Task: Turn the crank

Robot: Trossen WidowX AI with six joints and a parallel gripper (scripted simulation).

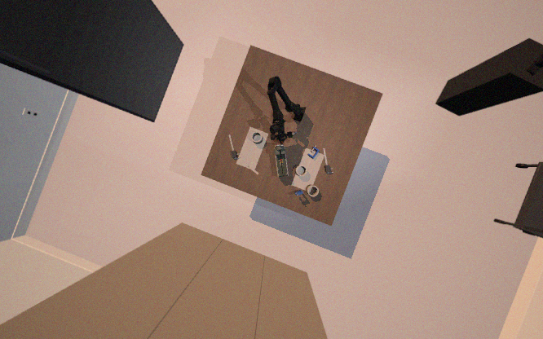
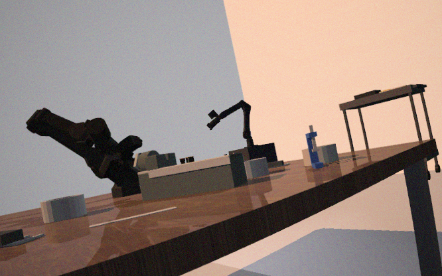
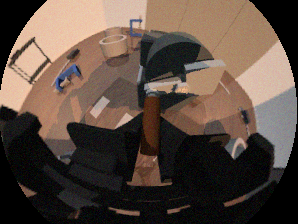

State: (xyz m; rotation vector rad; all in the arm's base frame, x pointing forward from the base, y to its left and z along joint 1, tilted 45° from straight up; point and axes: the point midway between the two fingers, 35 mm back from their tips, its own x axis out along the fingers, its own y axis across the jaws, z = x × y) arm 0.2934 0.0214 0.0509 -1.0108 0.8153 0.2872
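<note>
My gripper tip is 13 cm short of the red pointer, 6 cm to the right of it and 4 cm below it. Also, from my gripper tip: crank handle 3 cm above, 1 cm to the right, 1 cm behind; thin white rod 33 cm ahead, 14 cm to the right, 4 cm below.
</note>
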